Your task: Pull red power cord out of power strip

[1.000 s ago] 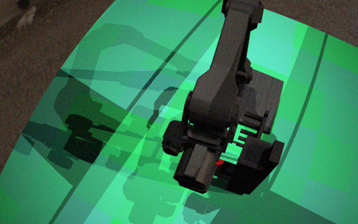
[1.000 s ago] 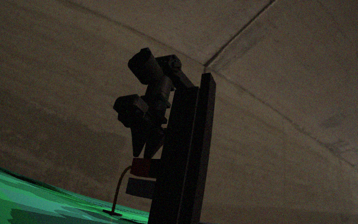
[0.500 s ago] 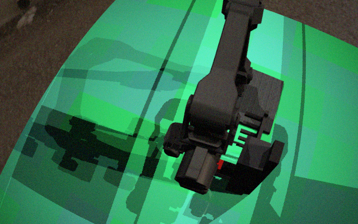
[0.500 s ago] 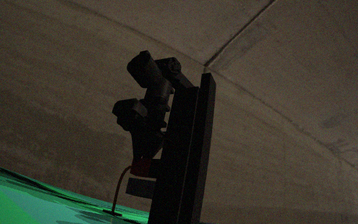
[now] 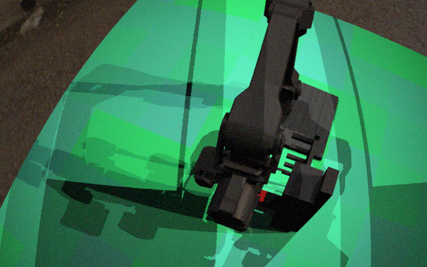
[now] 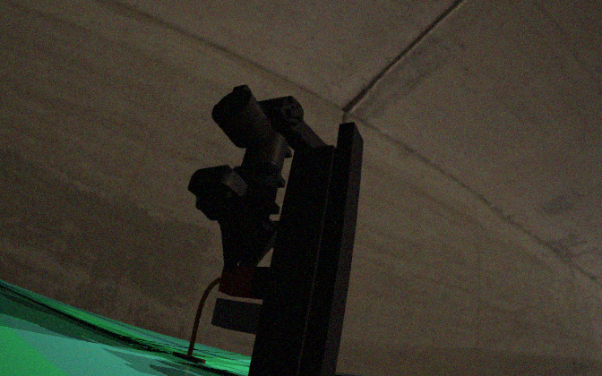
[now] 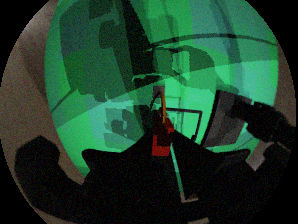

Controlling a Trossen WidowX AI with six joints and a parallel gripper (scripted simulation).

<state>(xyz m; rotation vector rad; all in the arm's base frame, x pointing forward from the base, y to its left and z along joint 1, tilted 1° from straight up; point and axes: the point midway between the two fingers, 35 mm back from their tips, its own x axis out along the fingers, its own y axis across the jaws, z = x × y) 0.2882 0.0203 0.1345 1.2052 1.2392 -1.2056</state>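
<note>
The black power strip lies 100 mm to the left of my gripper tip and 20 mm above it. Round my gripper tip: red plug (30 mm to the left).
</note>
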